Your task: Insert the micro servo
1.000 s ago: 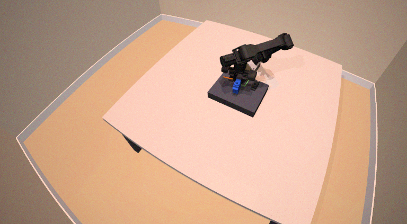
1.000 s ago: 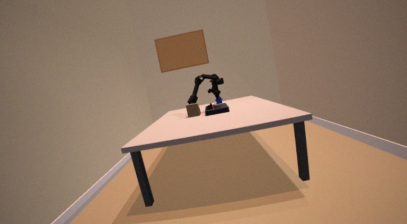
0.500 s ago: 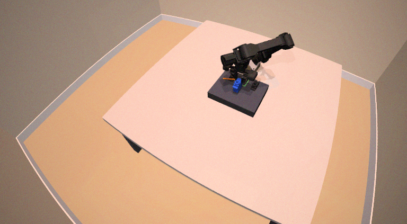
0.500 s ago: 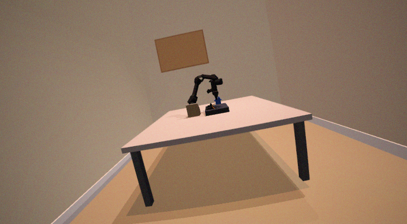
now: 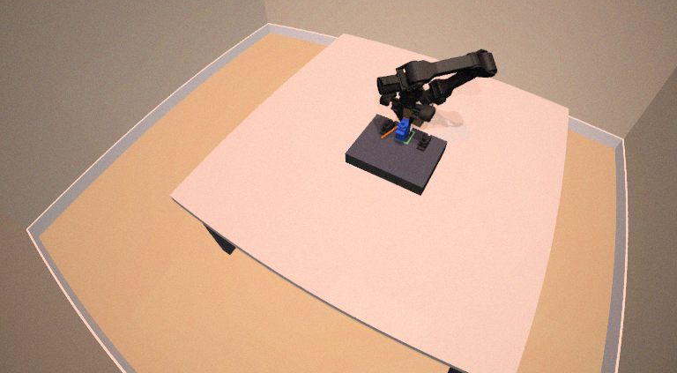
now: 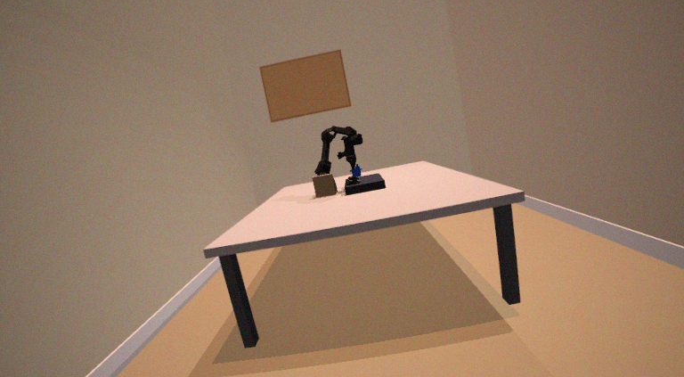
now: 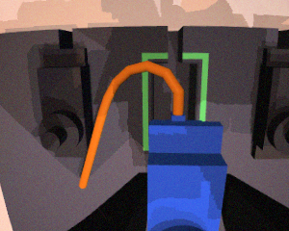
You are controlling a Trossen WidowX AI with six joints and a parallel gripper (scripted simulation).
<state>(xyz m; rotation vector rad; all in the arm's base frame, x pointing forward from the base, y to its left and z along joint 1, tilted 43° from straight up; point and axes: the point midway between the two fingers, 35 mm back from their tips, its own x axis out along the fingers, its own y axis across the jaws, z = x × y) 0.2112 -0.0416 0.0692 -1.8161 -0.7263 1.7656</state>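
The dark deck lies 9 cm ahead of my gripper tip and 10 cm below it.
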